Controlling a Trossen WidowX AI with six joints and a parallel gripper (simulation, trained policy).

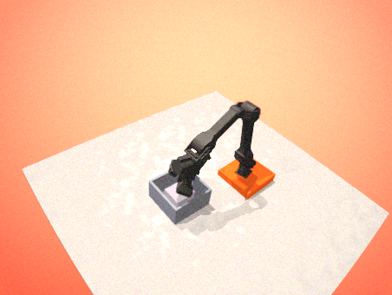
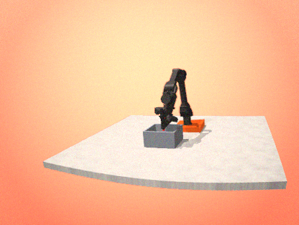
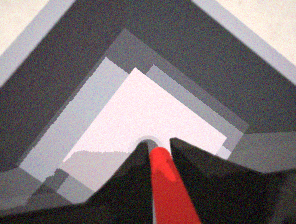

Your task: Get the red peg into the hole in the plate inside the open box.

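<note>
The red peg lies 3 cm above my gripper tip, 1 cm to the left of it and 1 cm behind it. From my gripper tip the other things lie so: grey box (6 cm below, 1 cm to the left); pale plate (4 cm below, 1 cm to the left).
</note>
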